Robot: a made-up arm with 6 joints.
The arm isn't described. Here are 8 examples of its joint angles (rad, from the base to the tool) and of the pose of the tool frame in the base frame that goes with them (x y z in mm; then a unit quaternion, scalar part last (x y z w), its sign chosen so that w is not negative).
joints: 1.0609 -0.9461 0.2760 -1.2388 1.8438 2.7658
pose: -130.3 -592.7 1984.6 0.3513 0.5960 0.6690 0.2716
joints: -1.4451 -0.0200 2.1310 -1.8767 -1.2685 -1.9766
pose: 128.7 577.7 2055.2 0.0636 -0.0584 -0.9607 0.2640
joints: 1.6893 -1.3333 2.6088 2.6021 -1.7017 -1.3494
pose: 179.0 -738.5 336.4 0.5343 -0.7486 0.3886 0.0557
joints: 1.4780 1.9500 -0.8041 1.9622 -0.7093 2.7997
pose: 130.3 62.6 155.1 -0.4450 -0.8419 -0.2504 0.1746
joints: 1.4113 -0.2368 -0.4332 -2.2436 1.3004 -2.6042
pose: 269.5 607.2 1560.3 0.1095 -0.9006 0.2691 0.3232
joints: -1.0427 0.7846 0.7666 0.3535 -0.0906 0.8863
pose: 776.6 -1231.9 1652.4 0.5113 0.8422 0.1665 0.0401
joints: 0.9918 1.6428 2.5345 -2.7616 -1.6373 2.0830
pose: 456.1 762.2 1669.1 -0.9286 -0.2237 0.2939 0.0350
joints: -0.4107 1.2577 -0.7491 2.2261 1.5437 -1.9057
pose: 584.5 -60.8 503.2 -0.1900 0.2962 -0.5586 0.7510
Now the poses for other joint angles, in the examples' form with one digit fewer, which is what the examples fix.
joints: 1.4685 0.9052 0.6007 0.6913 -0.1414 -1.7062
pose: 166 1502 1296 0.029 -0.344 -0.688 0.639
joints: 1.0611 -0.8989 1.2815 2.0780 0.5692 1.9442
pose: -590 -839 1941 0.613 0.344 -0.333 0.628
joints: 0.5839 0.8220 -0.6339 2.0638 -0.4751 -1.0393
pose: 832 481 594 -0.056 -0.860 0.065 0.504
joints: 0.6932 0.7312 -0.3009 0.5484 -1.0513 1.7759
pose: 809 617 806 0.232 -0.401 0.581 0.669
